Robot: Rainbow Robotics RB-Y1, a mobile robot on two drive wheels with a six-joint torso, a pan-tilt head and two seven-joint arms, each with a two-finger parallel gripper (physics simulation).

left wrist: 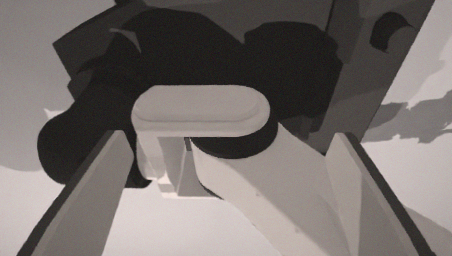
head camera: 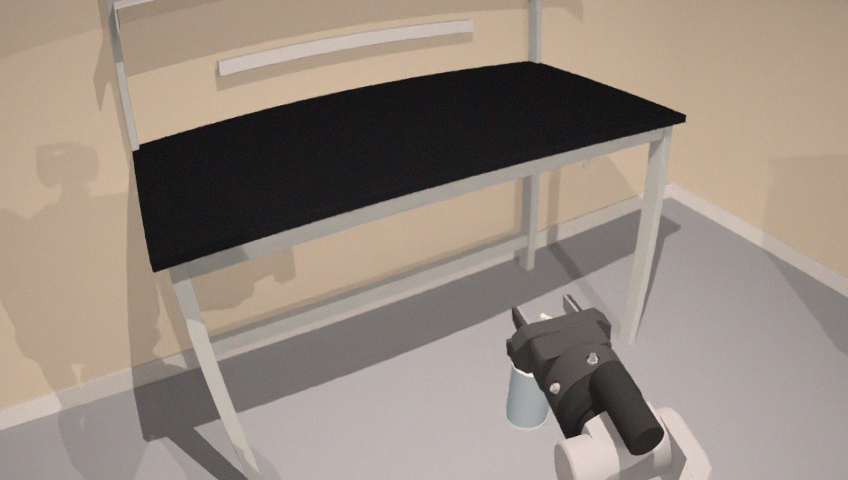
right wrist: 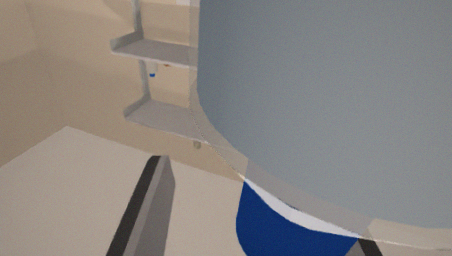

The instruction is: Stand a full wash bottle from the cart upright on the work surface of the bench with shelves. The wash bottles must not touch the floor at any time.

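Frame: origin at the robot's base, x back, y right, z up, level; centimetres.
Seen in the pictures: left gripper, fingertip midpoint: (left wrist: 228, 144); right gripper, fingertip midpoint: (head camera: 541, 306) (right wrist: 237, 168).
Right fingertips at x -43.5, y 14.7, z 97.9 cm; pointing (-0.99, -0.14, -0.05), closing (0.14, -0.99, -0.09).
Note:
A point is followed by its place in that frame.
A wash bottle with blue-grey liquid (head camera: 526, 398) @[x -36.7, y 12.6, z 88.7 cm] (right wrist: 325, 100) hangs upright below my right gripper (head camera: 543, 304) @[x -43.5, y 14.7, z 97.9 cm], off to the near side of the bench. Its blue cap (right wrist: 290, 225) @[x -38.3, y 14.9, z 94.4 cm] is between the fingers in the right wrist view, and a bit of its pale nozzle (head camera: 545, 316) @[x -39.4, y 14.3, z 99.6 cm] shows in the head view. My right gripper is shut on the bottle. The black work surface (head camera: 380, 142) @[x -119.0, y -8.0, z 91.4 cm] of the bench lies beyond and to the left of it in the head view. My left gripper (left wrist: 228, 144) @[x 22.7, y -21.5, z 47.4 cm] is open, with no object between its fingers. The cart does not show.
The bench has grey legs (head camera: 648, 237) @[x -141.7, y 76.6, z 47.6 cm] and a low crossbar (head camera: 380, 297) @[x -164.8, y -15.1, z 13.2 cm]. Uprights (head camera: 534, 35) @[x -204.0, y 47.7, z 102.8 cm] rise at its back, before the wall. A pale strip (head camera: 345, 47) @[x -166.6, y -20.3, z 107.0 cm] is on the wall. Grey shelves (right wrist: 165, 117) show in the right wrist view. Robot parts (left wrist: 200, 107) @[x 27.3, y -10.1, z 30.0 cm] fill the left wrist view's middle.

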